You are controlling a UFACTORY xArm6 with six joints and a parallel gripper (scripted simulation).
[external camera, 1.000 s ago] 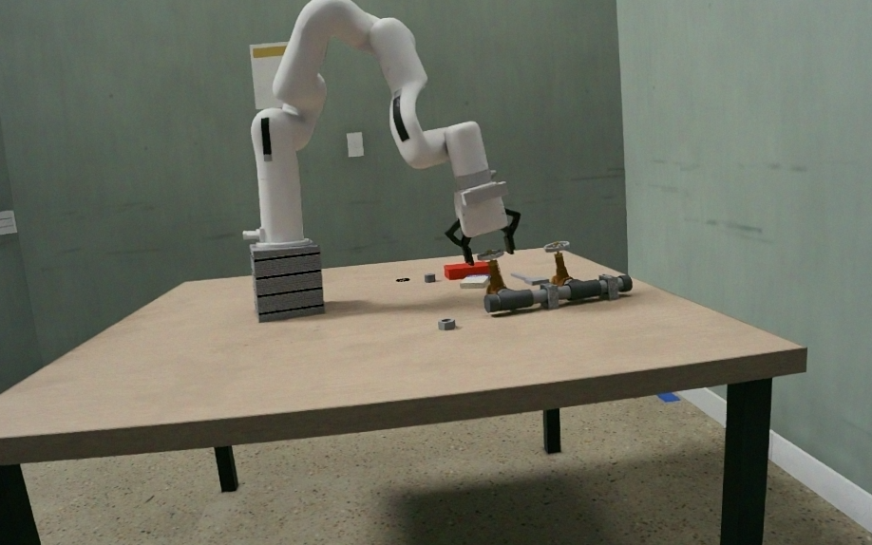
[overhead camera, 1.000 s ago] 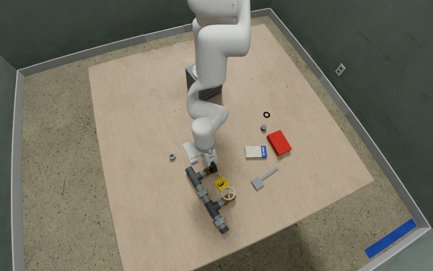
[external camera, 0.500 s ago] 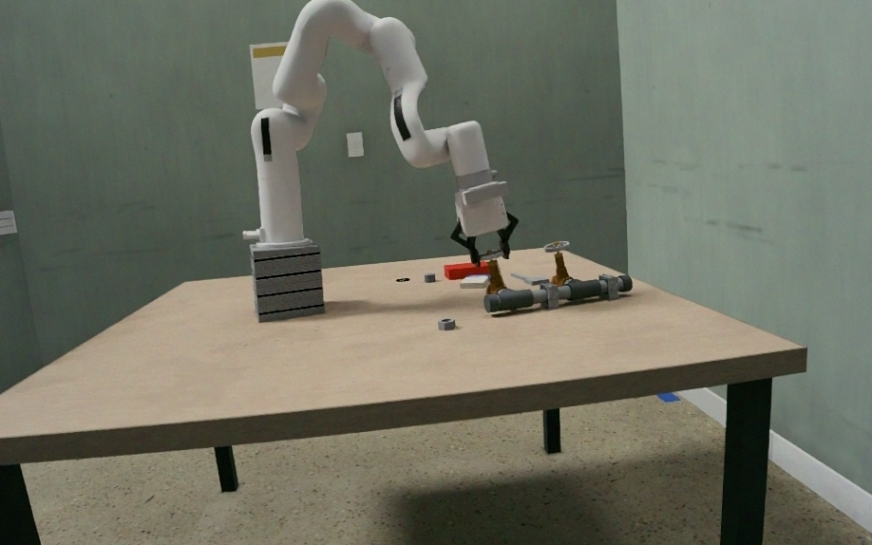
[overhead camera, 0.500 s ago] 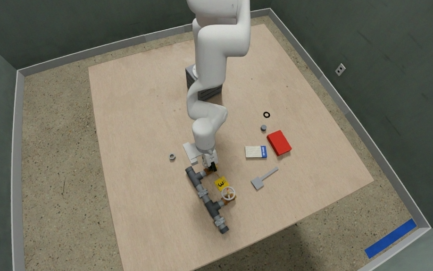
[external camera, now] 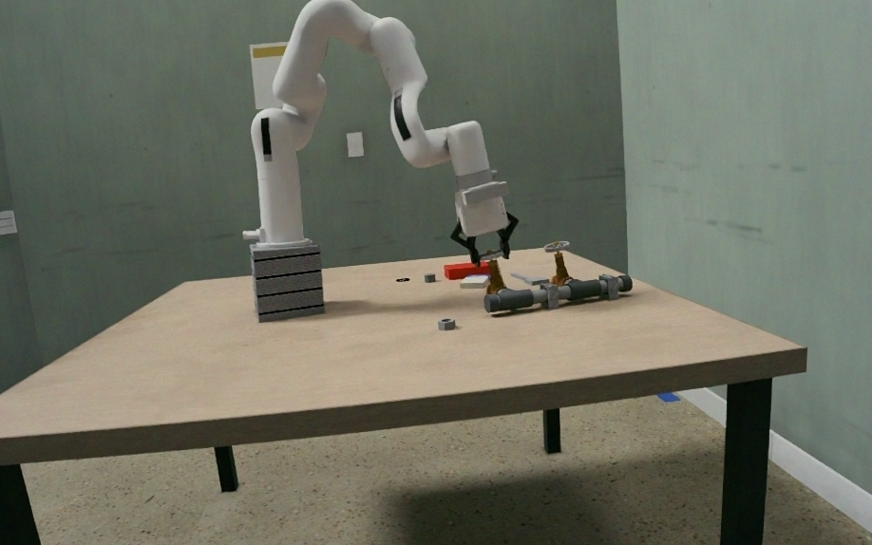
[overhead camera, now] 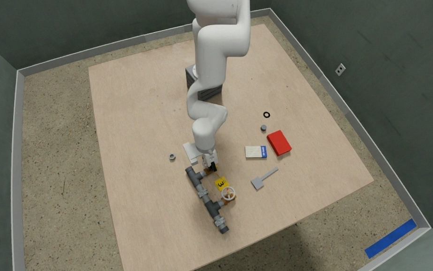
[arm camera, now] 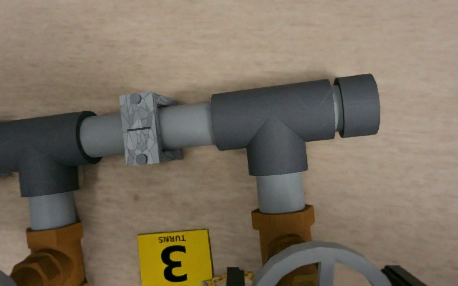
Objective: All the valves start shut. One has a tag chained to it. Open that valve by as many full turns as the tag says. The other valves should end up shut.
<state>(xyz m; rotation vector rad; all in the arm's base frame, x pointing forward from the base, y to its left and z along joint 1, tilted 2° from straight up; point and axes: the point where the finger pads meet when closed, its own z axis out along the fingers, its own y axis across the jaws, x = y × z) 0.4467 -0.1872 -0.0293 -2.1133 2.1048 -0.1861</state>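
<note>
My hand is 9 cm short of the yellow tag, 4 cm to the right of it and 11 cm above it. Round my hand: grey scraper (16 cm ahead, 22 cm to the left, 11 cm below); then white card (3 cm ahead, 26 cm to the left, 10 cm below); then red block (4 cm ahead, 39 cm to the left, 10 cm below).
</note>
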